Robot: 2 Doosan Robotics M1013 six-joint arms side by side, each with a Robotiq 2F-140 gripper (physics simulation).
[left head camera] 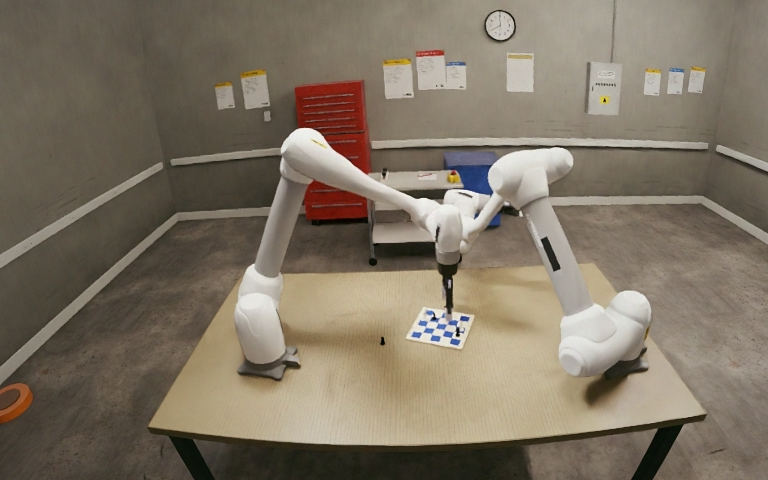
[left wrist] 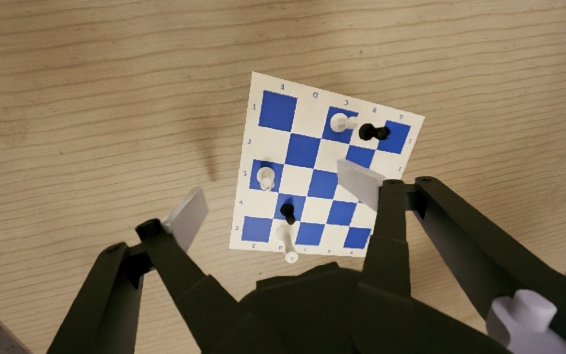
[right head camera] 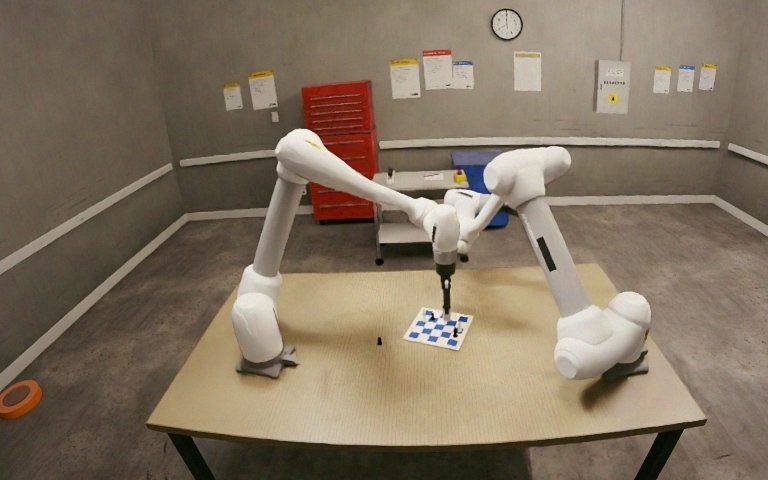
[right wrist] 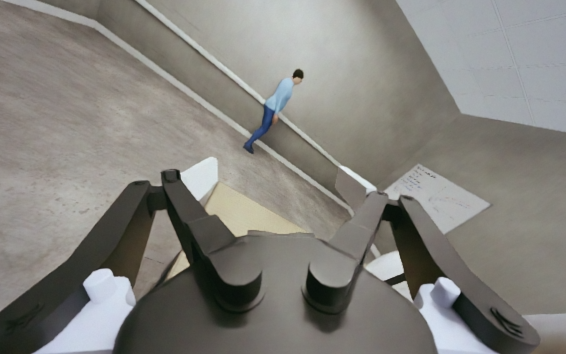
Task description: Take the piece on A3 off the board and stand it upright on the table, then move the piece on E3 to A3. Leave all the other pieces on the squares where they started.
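Frame: origin at the left arm's base, x right, y ahead, z up, level; millimetres.
Where they show: left gripper, fingertip midpoint: point(left head camera: 446, 309) point(left wrist: 273, 185) point(right head camera: 445, 309); right gripper, fingertip midpoint: point(right wrist: 278, 173); left arm's base at its link origin: point(left head camera: 268, 361) point(right head camera: 266, 360).
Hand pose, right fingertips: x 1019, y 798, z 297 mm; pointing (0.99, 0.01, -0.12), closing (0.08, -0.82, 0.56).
Observation:
Each offset is from my right fingertips to the top centre of the thing.
The black piece {dx -619, dy -627, dz -265 mm} point(left head camera: 382, 340) point(right head camera: 379, 340) from off the board stands on the table, left of the blue-white board {dx -409, dy -507, dz -291 mm} point(left head camera: 409, 337) point(right head camera: 406, 337) point(left wrist: 251, 125). Square A3 is bare in the head views. The white piece on E3 {dx -392, dy -432, dz -258 mm} point(left wrist: 266, 177) stands upright. My left gripper point(left head camera: 449, 314) point(right head camera: 446, 314) point(left wrist: 273, 185) is open, pointing down above the E3 side; in the left wrist view that piece shows between the fingertips, not gripped. My right gripper point(right wrist: 278, 173) is open and empty, away from the board; the head views do not show its fingers clearly.
A white piece {dx -331, dy -520, dz -247 mm} point(left wrist: 340, 122) stands on C1, a black piece {dx -341, dy -558, dz -258 mm} point(left wrist: 367, 132) on B1, a black piece {dx -441, dy -458, dz -259 mm} point(left wrist: 287, 212) on D4 and a white piece {dx -477, dy -456, dz -238 mm} point(left wrist: 286, 237) on D5. The right arm's wrist point(left head camera: 464, 198) is behind the left arm's. A person point(right wrist: 280, 97) is by the wall.

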